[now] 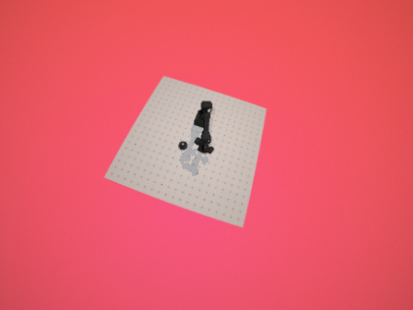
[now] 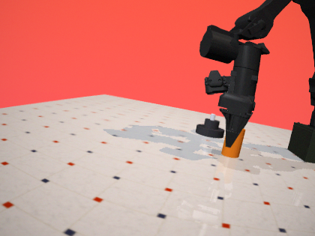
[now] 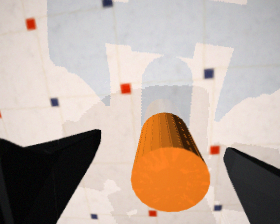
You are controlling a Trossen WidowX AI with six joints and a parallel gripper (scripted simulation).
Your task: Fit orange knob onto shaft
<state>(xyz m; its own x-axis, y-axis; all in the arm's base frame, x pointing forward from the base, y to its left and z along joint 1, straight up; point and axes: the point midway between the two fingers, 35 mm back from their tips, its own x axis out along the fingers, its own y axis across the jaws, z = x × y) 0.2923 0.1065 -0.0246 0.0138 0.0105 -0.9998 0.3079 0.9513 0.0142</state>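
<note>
Right now the orange knob is 2 cm above my gripper tip. Also, from my gripper tip: black round pedestal: 20 cm to the right, 3 cm ahead.
</note>
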